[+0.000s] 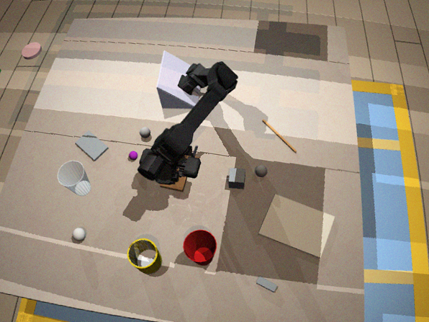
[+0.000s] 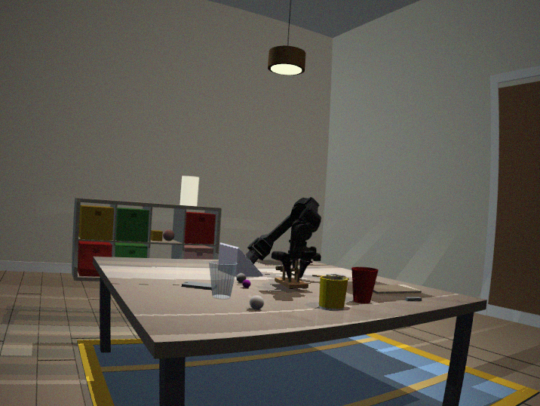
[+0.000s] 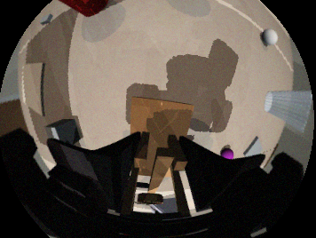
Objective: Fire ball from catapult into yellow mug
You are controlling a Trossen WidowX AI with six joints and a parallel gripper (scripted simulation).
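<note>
Now: the purple ball 60 mm behind my gripper tip, 170 mm to the right of it and 30 mm below it. The rest, counted from my gripper tip: red cup: 240 mm ahead, 150 mm to the left, 20 mm below; wooden catapult: 70 mm behind, 20 mm to the left, 20 mm above; grey cube: 30 mm behind, 210 mm to the left, 20 mm below.
</note>
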